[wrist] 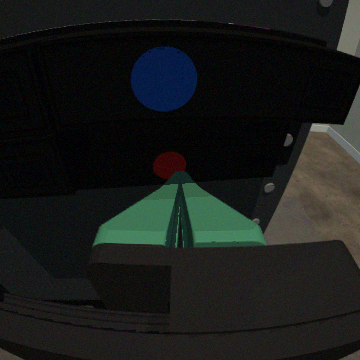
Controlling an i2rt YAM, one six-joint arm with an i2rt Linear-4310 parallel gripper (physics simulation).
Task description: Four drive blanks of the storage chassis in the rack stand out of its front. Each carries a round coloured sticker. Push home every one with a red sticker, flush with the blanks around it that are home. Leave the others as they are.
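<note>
A dark drive blank with a blue sticker (164,79) stands in the upper part of the wrist view; its right end juts out past the blank below. Under it is a dark blank with a smaller-looking red sticker (169,165). It appears set further back than the blue one; whether it is flush with its neighbours I cannot tell in the dark. My gripper (179,179) is shut and empty. Its green fingertips are at the lower right edge of the red sticker and cover a little of it; whether they touch the blank is not clear.
More dark blanks (27,165) are at the left. The rack's right post (280,175) carries several round screw heads. Below the blanks is a dark grey panel (45,225). Brown floor (320,185) and a pale wall show at the right.
</note>
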